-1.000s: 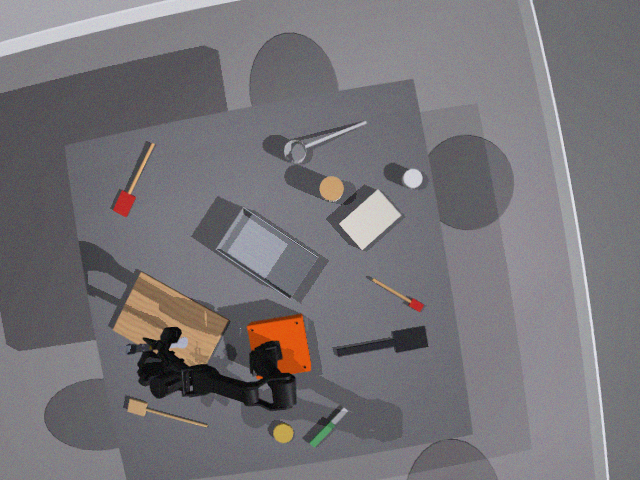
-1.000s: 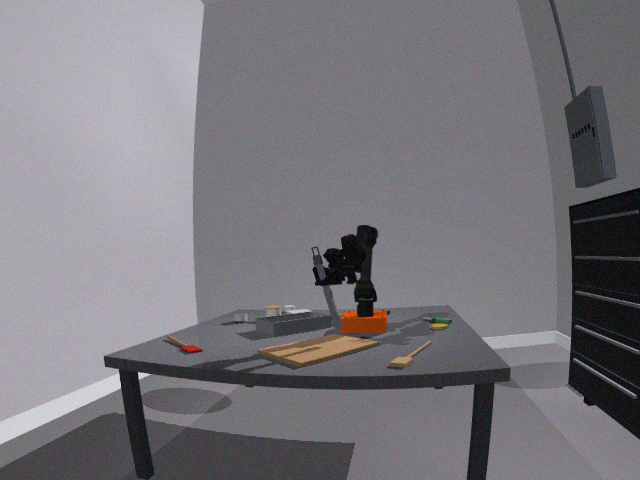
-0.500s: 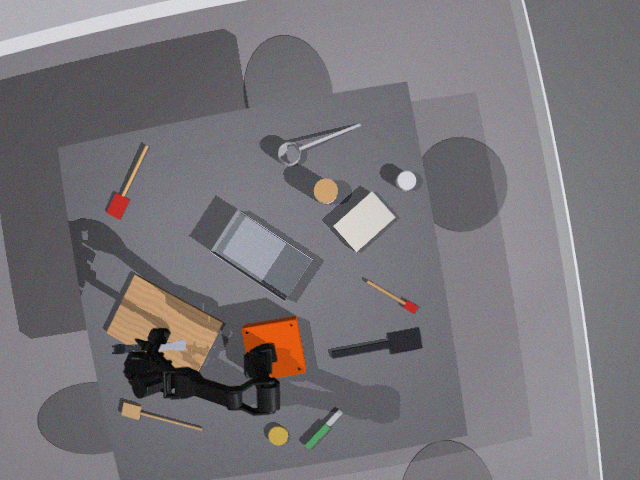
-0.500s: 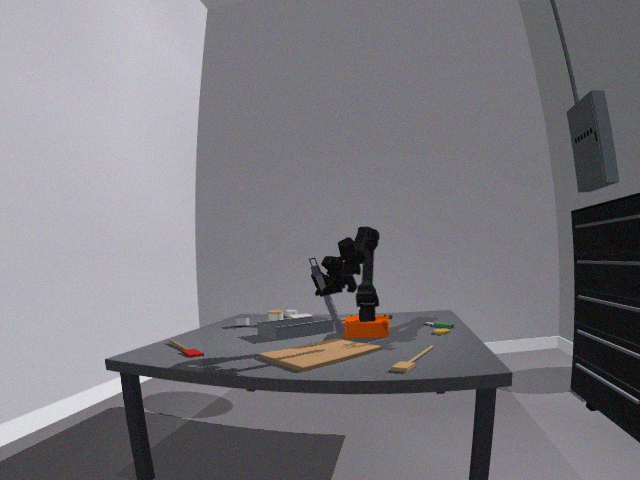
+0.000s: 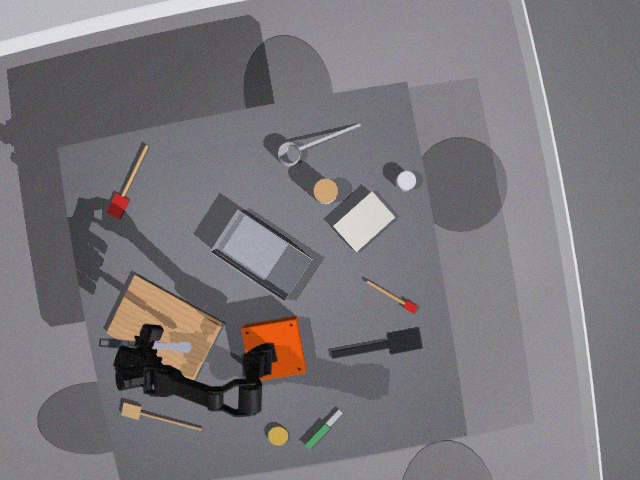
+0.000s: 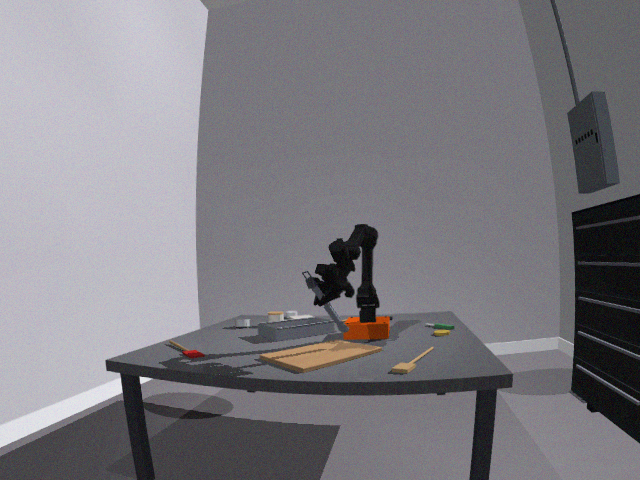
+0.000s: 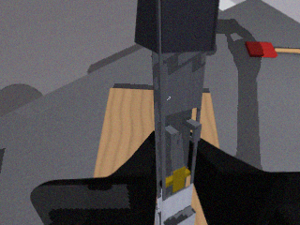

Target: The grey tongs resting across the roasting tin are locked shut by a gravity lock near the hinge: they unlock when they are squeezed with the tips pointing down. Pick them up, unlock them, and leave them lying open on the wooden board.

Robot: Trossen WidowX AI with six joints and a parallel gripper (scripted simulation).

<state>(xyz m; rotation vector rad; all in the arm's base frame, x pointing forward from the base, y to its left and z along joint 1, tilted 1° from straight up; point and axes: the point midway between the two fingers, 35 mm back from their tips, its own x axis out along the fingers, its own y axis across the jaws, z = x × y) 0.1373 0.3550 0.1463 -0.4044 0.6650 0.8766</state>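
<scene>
My gripper tip is now 20 mm past the yellow lock piece, 20 mm to the left of it and 20 mm below it. From my gripper tip the other things lie so: roasting tin 180 mm ahead, 430 mm to the right, 160 mm below; then red spatula 510 mm ahead, 10 mm to the left, 180 mm below; then wooden board 10 mm behind, 20 mm to the right, 180 mm below.
</scene>
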